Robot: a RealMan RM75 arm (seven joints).
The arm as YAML. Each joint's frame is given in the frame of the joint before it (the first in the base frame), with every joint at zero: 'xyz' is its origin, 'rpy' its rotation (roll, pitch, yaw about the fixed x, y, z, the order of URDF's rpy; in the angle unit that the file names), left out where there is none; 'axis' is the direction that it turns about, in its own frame. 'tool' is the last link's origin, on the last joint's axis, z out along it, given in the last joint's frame.
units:
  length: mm
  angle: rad
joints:
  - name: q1
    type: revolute
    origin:
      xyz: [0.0, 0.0, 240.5]
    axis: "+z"
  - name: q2
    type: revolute
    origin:
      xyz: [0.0, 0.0, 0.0]
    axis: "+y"
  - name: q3
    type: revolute
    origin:
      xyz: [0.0, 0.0, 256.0]
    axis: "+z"
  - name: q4
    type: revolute
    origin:
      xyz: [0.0, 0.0, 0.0]
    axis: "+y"
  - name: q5
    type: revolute
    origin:
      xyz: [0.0, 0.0, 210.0]
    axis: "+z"
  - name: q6
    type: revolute
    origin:
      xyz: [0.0, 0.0, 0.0]
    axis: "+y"
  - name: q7
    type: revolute
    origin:
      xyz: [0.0, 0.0, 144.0]
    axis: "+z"
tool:
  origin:
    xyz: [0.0, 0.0, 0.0]
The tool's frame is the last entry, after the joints.
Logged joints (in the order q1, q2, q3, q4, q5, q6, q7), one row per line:
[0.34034 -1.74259 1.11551 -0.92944 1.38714 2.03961 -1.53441]
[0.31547 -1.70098 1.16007 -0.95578 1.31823 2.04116 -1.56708]
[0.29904 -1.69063 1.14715 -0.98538 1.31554 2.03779 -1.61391]
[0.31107 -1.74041 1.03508 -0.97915 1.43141 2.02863 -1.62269]
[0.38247 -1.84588 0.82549 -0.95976 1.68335 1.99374 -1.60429]
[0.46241 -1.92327 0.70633 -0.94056 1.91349 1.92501 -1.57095]
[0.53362 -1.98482 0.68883 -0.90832 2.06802 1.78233 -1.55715]
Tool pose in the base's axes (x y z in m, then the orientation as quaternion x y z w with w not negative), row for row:
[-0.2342 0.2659 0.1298 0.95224 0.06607 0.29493 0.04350]
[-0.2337 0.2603 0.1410 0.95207 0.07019 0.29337 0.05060]
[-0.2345 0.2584 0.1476 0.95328 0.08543 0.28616 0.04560]
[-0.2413 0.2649 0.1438 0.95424 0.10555 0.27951 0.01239]
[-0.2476 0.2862 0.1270 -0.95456 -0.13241 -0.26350 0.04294]
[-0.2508 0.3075 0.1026 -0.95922 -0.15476 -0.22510 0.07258]
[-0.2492 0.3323 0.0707 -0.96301 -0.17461 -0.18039 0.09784]
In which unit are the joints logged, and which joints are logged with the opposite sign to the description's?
The joints are logged in radians. Opposite sign: q1, q4.
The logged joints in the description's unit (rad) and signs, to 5 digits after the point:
[-0.34034 -1.74259 1.11551 0.92944 1.38714 2.03961 -1.53441]
[-0.31547 -1.70098 1.16007 0.95578 1.31823 2.04116 -1.56708]
[-0.29904 -1.69063 1.14715 0.98538 1.31554 2.03779 -1.61391]
[-0.31107 -1.74041 1.03508 0.97915 1.43141 2.02863 -1.62269]
[-0.38247 -1.84588 0.82549 0.95976 1.68335 1.99374 -1.60429]
[-0.46241 -1.92327 0.70633 0.94056 1.91349 1.92501 -1.57095]
[-0.53362 -1.98482 0.68883 0.90832 2.06802 1.78233 -1.55715]

